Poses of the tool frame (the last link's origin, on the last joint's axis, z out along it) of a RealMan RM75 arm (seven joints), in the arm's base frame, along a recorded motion.
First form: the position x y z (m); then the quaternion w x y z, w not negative.
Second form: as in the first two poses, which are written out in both.
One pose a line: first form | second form
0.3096 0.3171 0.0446 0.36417 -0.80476 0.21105 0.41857 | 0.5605 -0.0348 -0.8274 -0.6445 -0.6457 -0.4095 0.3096 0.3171 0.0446
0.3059 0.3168 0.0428 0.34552 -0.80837 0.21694 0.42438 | 0.5457 -0.0575 -0.8360 -0.6440 -0.6671 -0.3745 0.3059 0.3168 0.0428
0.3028 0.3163 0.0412 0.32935 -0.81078 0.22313 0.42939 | 0.5317 -0.0790 -0.8433 -0.6447 -0.6835 -0.3424 0.3028 0.3163 0.0412
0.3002 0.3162 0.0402 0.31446 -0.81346 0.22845 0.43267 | 0.5212 -0.0996 -0.8476 -0.6438 -0.6978 -0.3139 0.3002 0.3162 0.0402
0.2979 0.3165 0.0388 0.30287 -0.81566 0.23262 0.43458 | 0.5141 -0.1162 -0.8498 -0.6427 -0.7083 -0.2919 0.2979 0.3165 0.0388
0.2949 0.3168 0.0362 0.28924 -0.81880 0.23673 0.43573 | 0.5082 -0.1356 -0.8505 -0.6397 -0.7206 -0.2674 0.2949 0.3168 0.0362
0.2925 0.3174 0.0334 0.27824 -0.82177 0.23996 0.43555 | 0.5054 -0.1520 -0.8494 -0.6368 -0.7300 -0.2483 0.2925 0.3174 0.0334
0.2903 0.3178 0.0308 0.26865 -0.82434 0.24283 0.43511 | 0.5034 -0.1666 -0.8478 -0.6341 -0.7377 -0.2316 0.2903 0.3178 0.0308
